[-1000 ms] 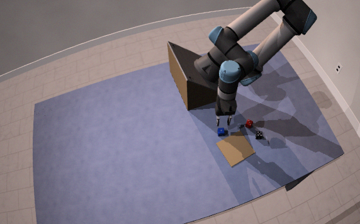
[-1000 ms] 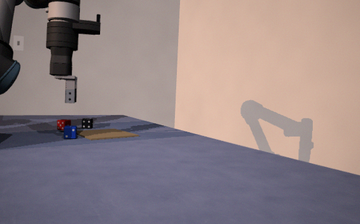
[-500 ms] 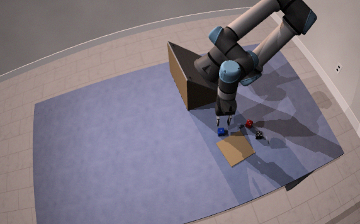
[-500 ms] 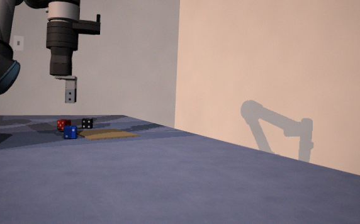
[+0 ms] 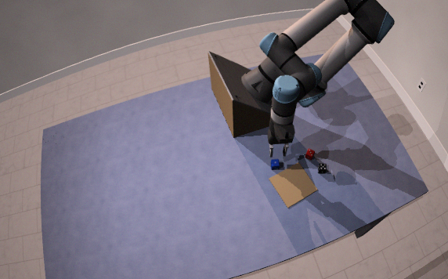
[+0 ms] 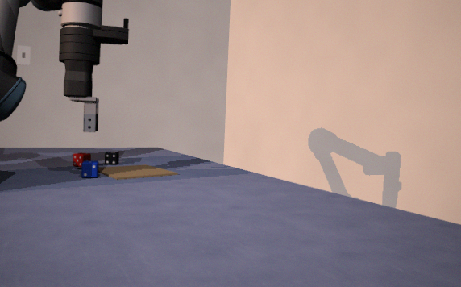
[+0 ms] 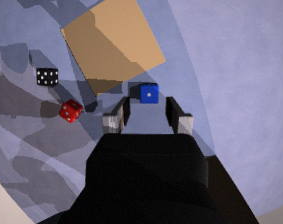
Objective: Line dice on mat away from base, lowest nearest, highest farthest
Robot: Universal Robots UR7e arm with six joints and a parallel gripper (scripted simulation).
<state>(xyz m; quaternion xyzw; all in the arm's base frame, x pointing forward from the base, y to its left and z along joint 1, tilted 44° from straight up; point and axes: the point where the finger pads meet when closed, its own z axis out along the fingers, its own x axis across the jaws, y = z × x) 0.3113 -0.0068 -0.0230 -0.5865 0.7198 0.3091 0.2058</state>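
My hand is 9 cm above the blue die. Round my hand: red die: 15 cm to the left, 9 cm below; then tan mat: 11 cm below, 10 cm ahead, 4 cm to the left; then black die: 17 cm to the left, 9 cm below, 8 cm ahead.
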